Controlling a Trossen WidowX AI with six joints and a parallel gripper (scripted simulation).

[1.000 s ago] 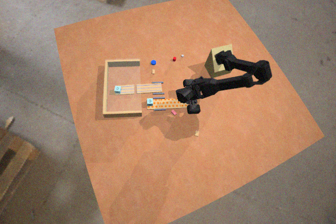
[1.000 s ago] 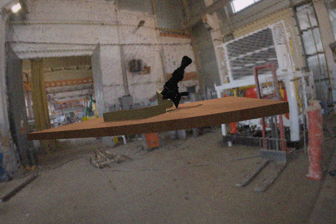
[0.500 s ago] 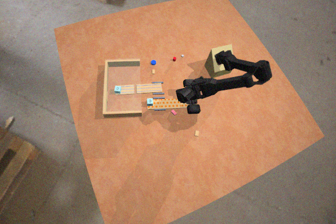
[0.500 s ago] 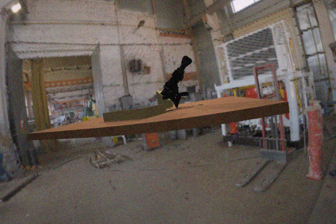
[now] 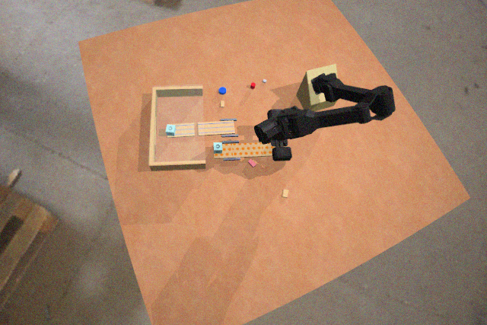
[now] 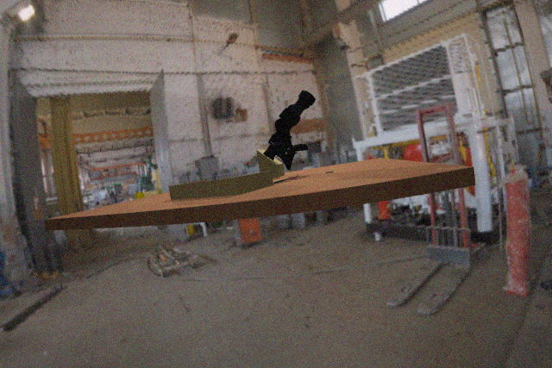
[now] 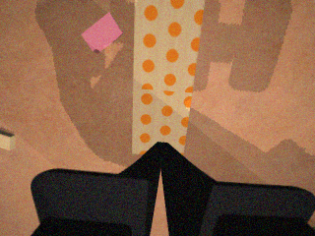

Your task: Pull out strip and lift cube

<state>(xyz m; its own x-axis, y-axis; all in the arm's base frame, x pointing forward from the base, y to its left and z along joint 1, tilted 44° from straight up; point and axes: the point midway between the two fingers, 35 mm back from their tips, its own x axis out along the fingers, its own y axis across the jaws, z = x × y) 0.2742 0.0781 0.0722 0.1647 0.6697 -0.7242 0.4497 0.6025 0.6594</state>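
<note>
Now: the orange-dotted strip 90 mm ahead of my gripper tip, 40 mm to the right of it and 30 mm below it. Round my gripper tip: blue disc (40 mm ahead, 310 mm to the right, 30 mm below); then red cylinder (80 mm behind, 270 mm to the right, 30 mm below); then pink block (100 mm ahead, 10 mm to the left, 30 mm below).
</note>
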